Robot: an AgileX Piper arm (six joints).
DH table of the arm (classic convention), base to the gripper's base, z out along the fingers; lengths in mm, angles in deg. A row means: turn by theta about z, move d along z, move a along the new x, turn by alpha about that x. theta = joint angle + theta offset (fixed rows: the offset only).
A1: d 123, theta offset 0, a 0, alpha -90
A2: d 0, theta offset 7.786, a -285, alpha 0
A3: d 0, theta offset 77.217, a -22, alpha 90
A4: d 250.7, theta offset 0, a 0, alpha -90
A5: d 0, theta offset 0, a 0, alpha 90
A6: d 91, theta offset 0, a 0, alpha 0
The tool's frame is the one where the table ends.
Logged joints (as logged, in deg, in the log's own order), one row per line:
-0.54 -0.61 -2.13 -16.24 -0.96 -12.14
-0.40 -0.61 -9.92 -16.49 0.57 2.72
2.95 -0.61 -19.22 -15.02 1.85 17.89
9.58 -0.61 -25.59 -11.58 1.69 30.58
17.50 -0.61 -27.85 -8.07 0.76 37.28
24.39 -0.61 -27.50 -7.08 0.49 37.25
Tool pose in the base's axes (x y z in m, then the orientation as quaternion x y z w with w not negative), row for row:
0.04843 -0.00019 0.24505 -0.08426 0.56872 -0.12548 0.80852
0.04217 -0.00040 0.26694 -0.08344 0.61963 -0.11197 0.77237
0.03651 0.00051 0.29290 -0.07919 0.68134 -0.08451 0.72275
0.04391 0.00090 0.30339 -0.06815 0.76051 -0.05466 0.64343
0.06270 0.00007 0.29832 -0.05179 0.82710 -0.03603 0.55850
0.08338 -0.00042 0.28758 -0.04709 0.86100 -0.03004 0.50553
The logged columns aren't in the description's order. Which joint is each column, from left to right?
Columns, left to right: A2, A1, A3, A6, A4, A5.
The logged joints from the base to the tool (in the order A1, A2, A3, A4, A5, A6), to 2 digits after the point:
-0.61 -0.54 -2.13 -0.96 -12.14 -16.24
-0.61 -0.40 -9.92 0.57 2.72 -16.49
-0.61 2.95 -19.22 1.85 17.89 -15.02
-0.61 9.58 -25.59 1.69 30.58 -11.58
-0.61 17.50 -27.85 0.76 37.28 -8.07
-0.61 24.39 -27.50 0.49 37.25 -7.08

